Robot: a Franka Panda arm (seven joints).
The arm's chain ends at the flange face. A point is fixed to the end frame.
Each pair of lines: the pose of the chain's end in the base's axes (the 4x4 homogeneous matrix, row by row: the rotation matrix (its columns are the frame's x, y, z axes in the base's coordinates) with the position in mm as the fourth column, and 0 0 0 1 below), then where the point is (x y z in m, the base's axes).
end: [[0.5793, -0.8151, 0.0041, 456.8], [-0.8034, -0.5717, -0.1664, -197.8], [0.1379, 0.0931, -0.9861, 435.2], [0, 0, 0, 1]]
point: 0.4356 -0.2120 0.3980
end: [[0.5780, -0.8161, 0.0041, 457.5], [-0.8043, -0.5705, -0.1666, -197.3], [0.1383, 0.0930, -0.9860, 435.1], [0, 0, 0, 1]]
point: 0.4362 -0.2115 0.3979
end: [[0.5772, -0.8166, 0.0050, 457.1], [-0.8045, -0.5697, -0.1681, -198.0], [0.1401, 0.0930, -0.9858, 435.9], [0, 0, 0, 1]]
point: 0.4359 -0.2123 0.3987
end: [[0.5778, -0.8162, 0.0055, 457.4], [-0.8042, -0.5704, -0.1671, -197.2], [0.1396, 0.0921, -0.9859, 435.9], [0, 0, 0, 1]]
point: 0.4362 -0.2114 0.3986
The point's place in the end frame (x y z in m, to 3 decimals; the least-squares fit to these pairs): -0.006 0.022 0.039
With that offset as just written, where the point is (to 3 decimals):
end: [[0.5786, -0.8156, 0.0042, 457.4], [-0.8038, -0.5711, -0.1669, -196.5], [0.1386, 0.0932, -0.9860, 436.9], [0, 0, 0, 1]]
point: 0.436 -0.211 0.400
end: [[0.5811, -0.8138, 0.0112, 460.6], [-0.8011, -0.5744, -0.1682, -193.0], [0.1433, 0.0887, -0.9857, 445.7], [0, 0, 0, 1]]
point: 0.440 -0.207 0.408
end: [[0.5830, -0.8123, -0.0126, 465.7], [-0.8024, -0.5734, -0.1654, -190.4], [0.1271, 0.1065, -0.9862, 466.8], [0, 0, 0, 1]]
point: 0.444 -0.205 0.430
